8 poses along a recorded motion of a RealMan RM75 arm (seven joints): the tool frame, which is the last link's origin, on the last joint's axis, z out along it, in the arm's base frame.
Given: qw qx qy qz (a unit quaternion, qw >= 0); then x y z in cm.
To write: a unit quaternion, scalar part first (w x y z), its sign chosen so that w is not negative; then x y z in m. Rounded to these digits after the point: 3 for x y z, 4 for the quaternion.
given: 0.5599 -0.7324 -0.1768 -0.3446 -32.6 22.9 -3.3
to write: 0.5599 -0.7324 -0.1768 -0.3446 -0.326 0.229 -0.033
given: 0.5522 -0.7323 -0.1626 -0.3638 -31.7 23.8 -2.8
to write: 0.5522 -0.7323 -0.1626 -0.3638 -0.317 0.238 -0.028
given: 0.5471 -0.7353 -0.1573 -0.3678 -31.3 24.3 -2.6
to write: 0.5471 -0.7353 -0.1573 -0.3678 -0.313 0.243 -0.026
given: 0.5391 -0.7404 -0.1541 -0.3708 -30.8 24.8 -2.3
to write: 0.5391 -0.7404 -0.1541 -0.3708 -0.308 0.248 -0.023
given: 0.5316 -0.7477 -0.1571 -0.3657 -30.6 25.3 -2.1
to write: 0.5316 -0.7477 -0.1571 -0.3657 -0.306 0.253 -0.021
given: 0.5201 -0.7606 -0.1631 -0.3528 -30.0 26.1 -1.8
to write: 0.5201 -0.7606 -0.1631 -0.3528 -0.300 0.261 -0.018
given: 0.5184 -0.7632 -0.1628 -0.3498 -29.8 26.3 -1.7
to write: 0.5184 -0.7632 -0.1628 -0.3498 -0.298 0.263 -0.017
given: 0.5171 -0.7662 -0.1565 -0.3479 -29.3 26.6 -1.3
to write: 0.5171 -0.7662 -0.1565 -0.3479 -0.293 0.266 -0.013
